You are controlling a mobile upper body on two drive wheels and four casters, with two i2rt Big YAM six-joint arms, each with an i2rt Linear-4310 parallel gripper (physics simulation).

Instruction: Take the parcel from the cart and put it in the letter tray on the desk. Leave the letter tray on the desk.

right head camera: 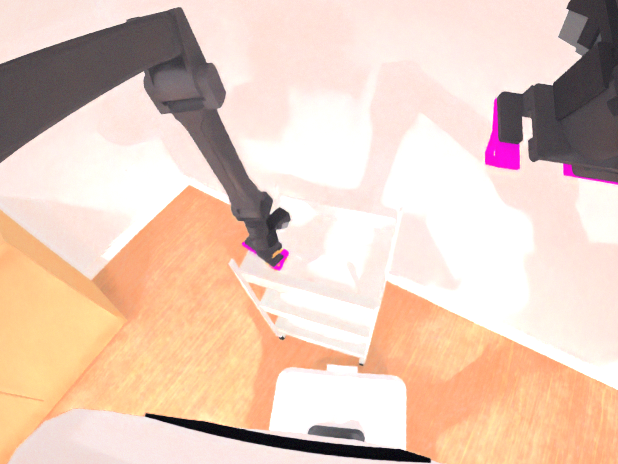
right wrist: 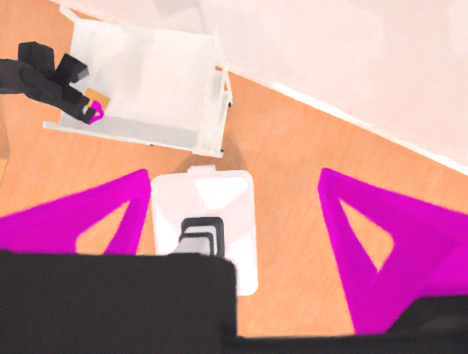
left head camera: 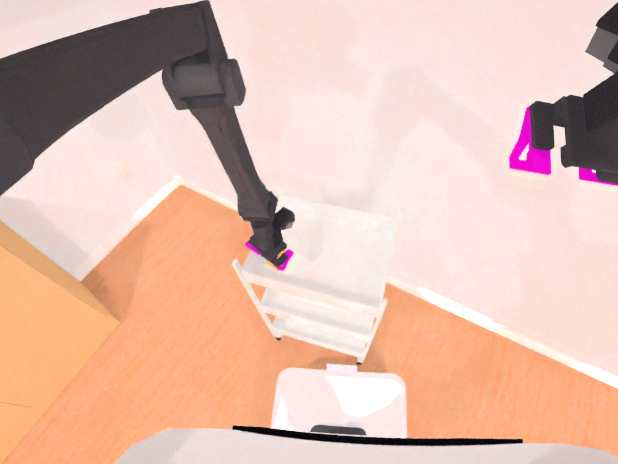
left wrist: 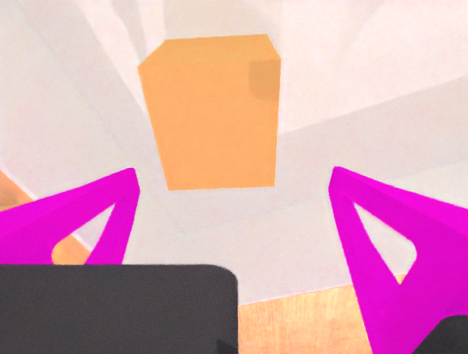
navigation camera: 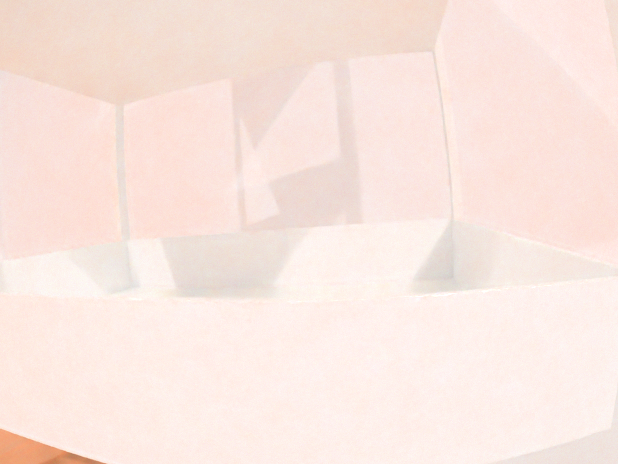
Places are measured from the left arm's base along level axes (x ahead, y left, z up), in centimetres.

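Pixels of known places: left gripper, fingertip midpoint: (right head camera: 269,261) (right wrist: 89,108) (left head camera: 272,261) (left wrist: 233,178); right gripper, fingertip midpoint: (right head camera: 526,163) (right wrist: 234,178) (left head camera: 546,168).
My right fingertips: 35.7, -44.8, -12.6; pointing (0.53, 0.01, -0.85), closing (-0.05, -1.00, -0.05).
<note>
Behind a point stands the place of what it marks, as x, y, z.
The parcel, a small orange box (left wrist: 215,120) @[59.1, 0.4, -69.7] (right wrist: 96,95) @[59.4, -1.2, -69.7], stands at the left end of the white cart's top tray (left head camera: 320,293) @[44.7, -14.6, -68.1] (right head camera: 310,290) @[48.7, -12.0, -74.8] (right wrist: 150,75) @[65.9, -16.7, -74.7]. My left gripper (left head camera: 270,257) @[55.9, 1.7, -70.4] (right head camera: 264,256) @[55.9, 1.7, -70.4] (left wrist: 233,178) @[55.9, 1.7, -70.4] is open over that end of the cart. In the left wrist view the parcel shows upright between and just beyond the open fingertips; contact cannot be seen. In the head views the gripper hides most of the parcel. My right gripper (left head camera: 565,174) @[35.7, -44.8, -12.6] (right head camera: 542,170) @[35.7, -44.8, -12.6] (right wrist: 234,178) @[35.7, -44.8, -12.6] is open and empty, far to the right of the cart. The letter tray and desk are not recognisable.
A large yellow-orange box-like piece (left head camera: 45,325) @[27.9, 112.4, -96.2] (right head camera: 50,320) @[27.7, 112.5, -93.6] stands at the left. The robot's white base (left head camera: 305,395) @[21.1, -8.8, -115.0] (right head camera: 340,400) @[20.6, -22.9, -115.0] (right wrist: 240,200) @[17.9, -42.0, -115.0] is close in front of the cart. A pale wall (left head camera: 450,225) @[80.3, -62.3, -79.7] runs behind and to the right of the cart.
</note>
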